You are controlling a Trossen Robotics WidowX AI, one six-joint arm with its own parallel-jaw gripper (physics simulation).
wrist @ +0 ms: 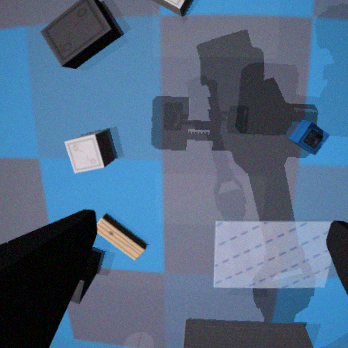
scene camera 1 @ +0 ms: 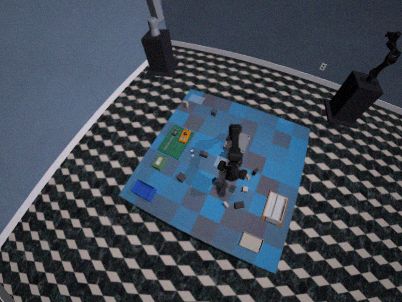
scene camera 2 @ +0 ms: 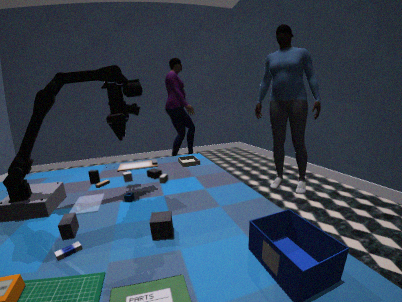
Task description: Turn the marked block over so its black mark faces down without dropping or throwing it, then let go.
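Pixels of known places: gripper, fingertip midpoint: [wrist: 213, 227] [scene camera 2: 122, 138]; arm's base, link origin: [scene camera 2: 20, 197].
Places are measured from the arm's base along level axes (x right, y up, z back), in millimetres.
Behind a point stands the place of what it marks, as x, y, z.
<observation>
The marked block, a small blue block [scene camera 1: 214, 180] @[79, -39, -400] [scene camera 2: 129, 196] @[95, -39, -389] [wrist: 309, 137] @[76, -35, -391], rests on the tiled mat. In the wrist view it is at the right, turned at an angle, and its black square mark shows on the upper face. My gripper [scene camera 1: 232, 173] @[-33, 156, -407] [scene camera 2: 120, 138] @[-33, 156, -407] [wrist: 213, 227] @[-33, 156, -407] points down, high above the mat. It is open, with its black fingers wide apart at the lower left and right edges of the wrist view and no object between them. The block lies apart from the fingers, beyond them and toward the right in the wrist view.
A white block [wrist: 85, 153] @[-163, -24, -417], a dark block [wrist: 77, 32] @[-140, -28, -541] and a wooden piece [wrist: 121, 237] @[-160, -47, -298] lie left of the marked block in the wrist view. A pale dashed sheet [wrist: 245, 255] @[-6, -56, -243] lies below it. A blue bin [scene camera 1: 144, 190] @[602, -59, -609] [scene camera 2: 257, 235] @[536, -3, -574] stands farther off.
</observation>
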